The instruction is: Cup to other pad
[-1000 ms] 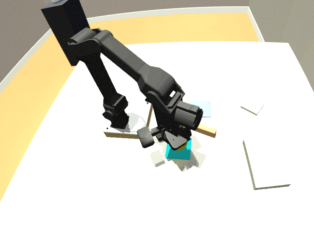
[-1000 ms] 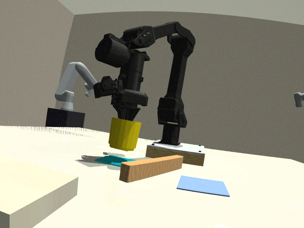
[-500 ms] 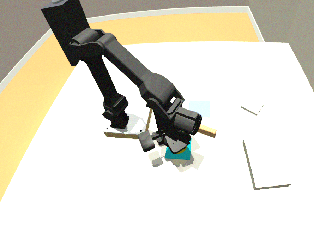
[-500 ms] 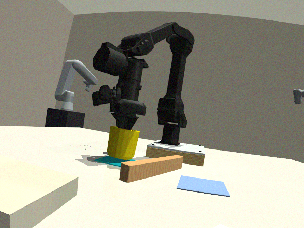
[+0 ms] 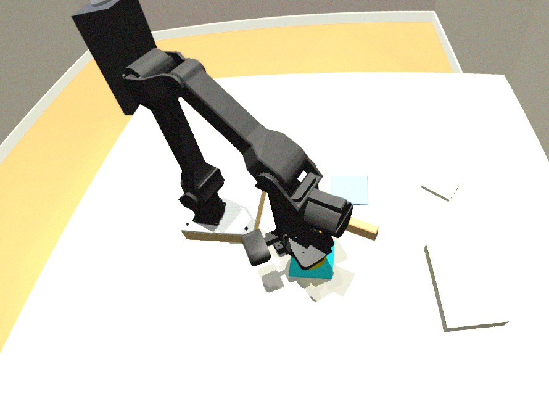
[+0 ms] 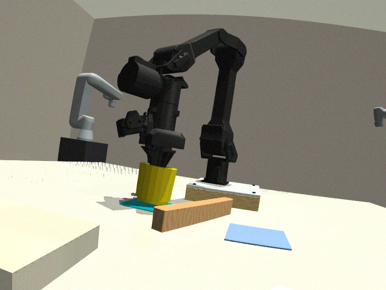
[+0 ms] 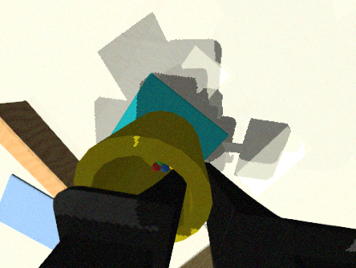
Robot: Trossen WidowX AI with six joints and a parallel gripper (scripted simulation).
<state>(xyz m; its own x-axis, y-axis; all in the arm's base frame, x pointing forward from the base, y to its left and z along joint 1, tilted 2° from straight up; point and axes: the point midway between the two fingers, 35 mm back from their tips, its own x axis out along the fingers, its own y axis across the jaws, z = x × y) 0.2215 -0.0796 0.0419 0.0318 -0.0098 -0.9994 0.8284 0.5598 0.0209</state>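
The yellow cup is 2 cm ahead of my gripper tip and 2 cm to the left of it. The rest, counted from my gripper tip: light blue pad 8 cm ahead, 22 cm to the left, 5 cm below; wooden bar 5 cm ahead, 12 cm to the left, 3 cm below; teal pad 3 cm ahead, 2 cm to the left, 5 cm below.
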